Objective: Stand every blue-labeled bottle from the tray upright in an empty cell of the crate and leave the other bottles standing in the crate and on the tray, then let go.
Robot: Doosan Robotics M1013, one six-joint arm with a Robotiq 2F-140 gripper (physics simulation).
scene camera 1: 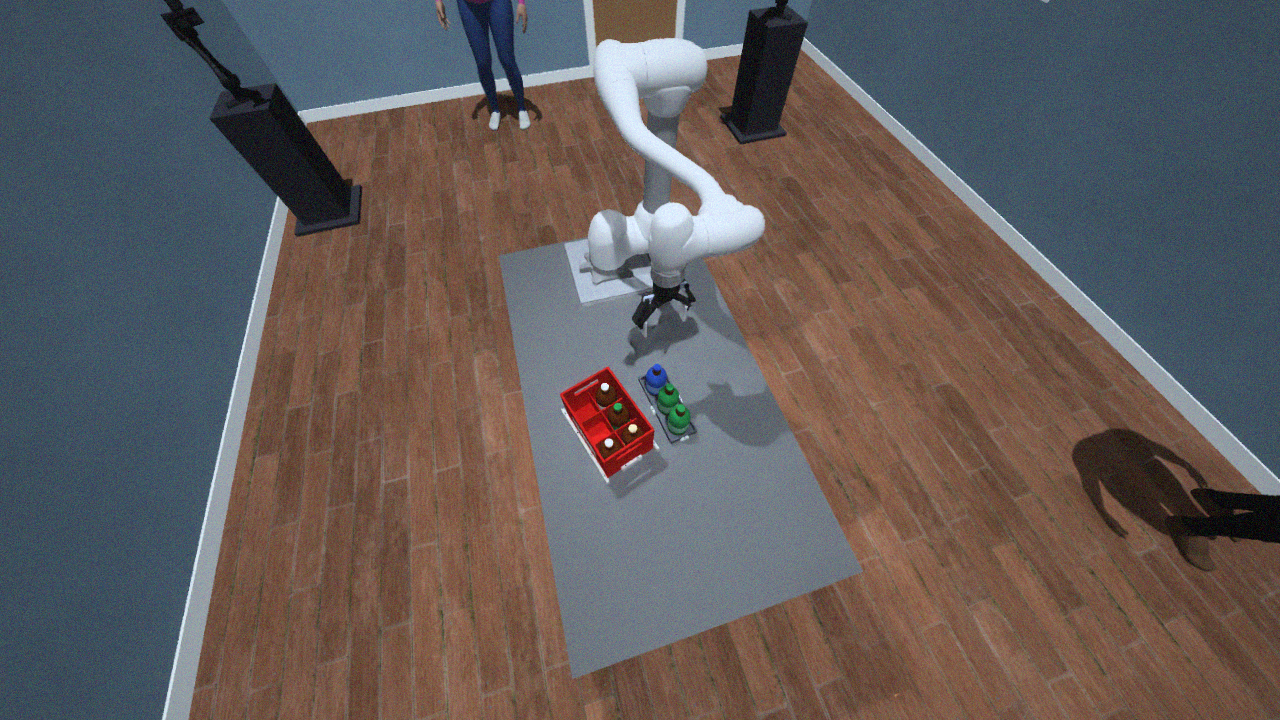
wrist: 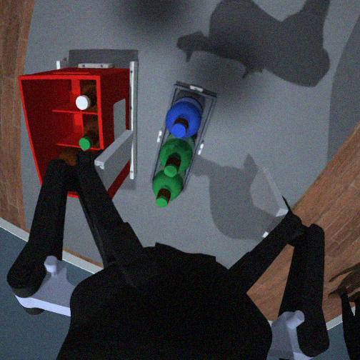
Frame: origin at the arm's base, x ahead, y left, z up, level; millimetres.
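Seen in the pictures: gripper, between the fingertips: (scene camera 1: 662, 325); arm's base, origin of its link: (scene camera 1: 608, 265).
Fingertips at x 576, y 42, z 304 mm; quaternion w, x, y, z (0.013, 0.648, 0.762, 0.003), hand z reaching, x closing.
Note:
Pixels of each thing's top centre, then the offset from my fingertips to it. "*": a spot on its surface instead. Level surfaces: height alone.
- blue-labeled bottle, centre of its top: (scene camera 1: 657, 366) 42 mm ahead, 27 mm right, 176 mm down
- red crate, a spot on its surface: (scene camera 1: 631, 454) * 285 mm ahead, 192 mm right, 255 mm down
- grey mat, height of its surface: 336 mm down
A blue-labeled bottle (scene camera 1: 656, 378) (wrist: 184, 117) stands upright at the back end of the dark tray (wrist: 209, 114). Two green bottles (scene camera 1: 667, 398) (scene camera 1: 678, 419) (wrist: 176, 152) (wrist: 167, 185) stand in line with it on the tray. The red crate (scene camera 1: 631, 454) (wrist: 37, 115) stands beside the tray and holds several brown bottles. In the scene view, two cells on its left side, the back and middle ones, look empty. My gripper (scene camera 1: 665, 313) (wrist: 194, 160) is open and empty, above and behind the tray. In the wrist view its left finger hides part of the crate.
The crate and tray rest on a grey mat (scene camera 1: 680, 537). White strips run along the crate's base. The robot's base plate (scene camera 1: 595, 286) is behind. Two black pedestals (scene camera 1: 281, 161) (scene camera 1: 765, 76) and a person in jeans (scene camera 1: 492, 44) stand farther back. Another person's dark legs (scene camera 1: 1239, 514) show at right.

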